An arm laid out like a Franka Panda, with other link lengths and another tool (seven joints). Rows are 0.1 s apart.
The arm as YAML. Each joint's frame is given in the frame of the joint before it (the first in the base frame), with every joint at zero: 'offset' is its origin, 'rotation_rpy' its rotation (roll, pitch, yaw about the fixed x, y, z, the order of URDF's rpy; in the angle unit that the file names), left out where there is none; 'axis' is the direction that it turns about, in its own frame. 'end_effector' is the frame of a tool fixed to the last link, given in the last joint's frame.
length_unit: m
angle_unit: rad
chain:
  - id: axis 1
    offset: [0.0, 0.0, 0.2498]
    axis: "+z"
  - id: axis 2
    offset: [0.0, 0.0, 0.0]
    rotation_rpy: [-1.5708, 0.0, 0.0]
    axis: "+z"
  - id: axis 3
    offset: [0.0, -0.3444, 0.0]
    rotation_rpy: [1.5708, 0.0, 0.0]
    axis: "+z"
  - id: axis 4
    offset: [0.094, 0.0, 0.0]
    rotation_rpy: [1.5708, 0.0, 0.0]
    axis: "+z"
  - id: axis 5
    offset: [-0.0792, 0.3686, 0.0]
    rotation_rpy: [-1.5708, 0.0, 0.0]
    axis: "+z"
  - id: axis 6
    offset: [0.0, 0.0, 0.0]
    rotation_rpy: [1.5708, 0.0, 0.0]
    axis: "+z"
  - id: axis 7
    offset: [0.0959, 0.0, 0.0]
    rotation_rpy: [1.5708, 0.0, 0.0]
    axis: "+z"
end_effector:
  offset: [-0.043, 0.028, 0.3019]
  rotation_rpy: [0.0, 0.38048, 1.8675]
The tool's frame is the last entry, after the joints.
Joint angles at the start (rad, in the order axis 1, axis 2, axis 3, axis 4, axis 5, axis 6, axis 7):
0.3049, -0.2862, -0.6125, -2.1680, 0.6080, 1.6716, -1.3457
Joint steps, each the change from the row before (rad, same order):
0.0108, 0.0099, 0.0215, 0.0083, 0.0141, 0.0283, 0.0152
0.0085, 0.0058, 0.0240, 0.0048, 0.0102, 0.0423, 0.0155
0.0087, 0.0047, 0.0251, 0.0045, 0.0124, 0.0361, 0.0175
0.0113, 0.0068, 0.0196, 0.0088, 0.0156, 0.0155, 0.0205
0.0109, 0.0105, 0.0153, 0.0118, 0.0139, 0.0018, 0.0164
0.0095, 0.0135, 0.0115, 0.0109, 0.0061, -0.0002, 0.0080
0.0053, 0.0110, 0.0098, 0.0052, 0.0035, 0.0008, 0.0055
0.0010, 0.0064, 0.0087, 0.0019, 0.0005, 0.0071, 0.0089
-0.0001, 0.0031, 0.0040, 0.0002, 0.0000, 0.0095, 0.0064
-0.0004, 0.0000, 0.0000, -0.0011, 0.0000, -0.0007, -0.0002
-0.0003, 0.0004, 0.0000, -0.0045, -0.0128, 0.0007, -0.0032
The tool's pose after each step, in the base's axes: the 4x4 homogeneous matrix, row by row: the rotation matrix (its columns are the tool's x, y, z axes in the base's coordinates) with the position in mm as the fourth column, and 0 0 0 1 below. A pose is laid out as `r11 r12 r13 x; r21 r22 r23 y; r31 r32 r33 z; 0 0 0 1`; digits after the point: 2 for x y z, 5 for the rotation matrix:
0.54918 -0.80006 0.24147 453.17; -0.79439 -0.41005 0.44811 9.16; -0.25950 -0.43791 -0.86075 274.84; 0 0 0 1
0.54468 -0.79621 0.26337 466.30; -0.80447 -0.40734 0.43232 18.51; -0.23694 -0.44735 -0.86240 277.05; 0 0 0 1
0.54134 -0.79269 0.28035 477.24; -0.81117 -0.40463 0.42224 30.51; -0.22127 -0.45599 -0.86204 280.21; 0 0 0 1
0.54070 -0.79237 0.28250 483.65; -0.81141 -0.40265 0.42367 45.18; -0.22195 -0.45829 -0.86064 284.28; 0 0 0 1
0.54479 -0.79232 0.27467 487.17; -0.80679 -0.40590 0.42934 59.46; -0.22868 -0.45550 -0.86036 287.21; 0 0 0 1
0.55287 -0.79024 0.26431 489.77; -0.80090 -0.41640 0.43031 70.17; -0.22999 -0.44959 -0.86312 286.90; 0 0 0 1
0.55806 -0.78990 0.25422 490.90; -0.79688 -0.42472 0.42964 77.89; -0.23140 -0.44235 -0.86647 284.71; 0 0 0 1
0.55536 -0.79281 0.25104 492.56; -0.79931 -0.42556 0.42428 81.66; -0.22954 -0.43629 -0.87004 282.90; 0 0 0 1
0.54954 -0.79596 0.25386 494.79; -0.80429 -0.42178 0.41860 82.25; -0.22612 -0.43422 -0.87197 281.81; 0 0 0 1
0.54947 -0.79645 0.25248 494.27; -0.80404 -0.42191 0.41894 82.24; -0.22714 -0.43320 -0.87221 281.29; 0 0 0 1
0.55399 -0.79494 0.24732 492.33; -0.80319 -0.43217 0.41003 79.49; -0.21906 -0.42580 -0.87790 277.23; 0 0 0 1

